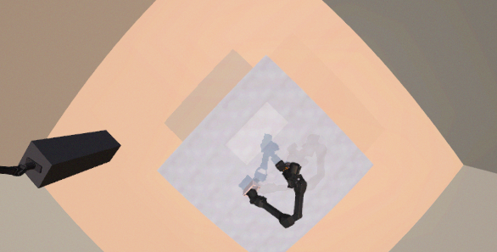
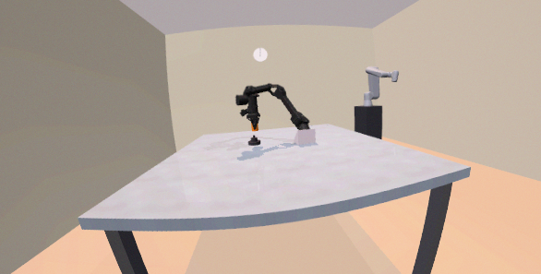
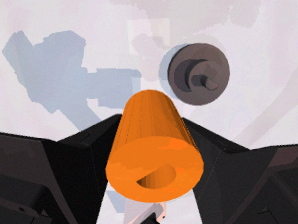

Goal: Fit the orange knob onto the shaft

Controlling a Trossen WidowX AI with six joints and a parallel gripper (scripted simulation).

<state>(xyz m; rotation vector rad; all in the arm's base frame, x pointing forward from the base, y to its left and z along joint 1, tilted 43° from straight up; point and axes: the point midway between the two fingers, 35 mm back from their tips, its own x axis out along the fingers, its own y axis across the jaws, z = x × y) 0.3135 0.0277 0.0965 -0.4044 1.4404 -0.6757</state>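
My gripper tip is now 10 mm short of the round dark pedestal, 70 mm to the left of it and 80 mm above it. From my gripper tip the other things lie so: orange knob: 20 mm above.
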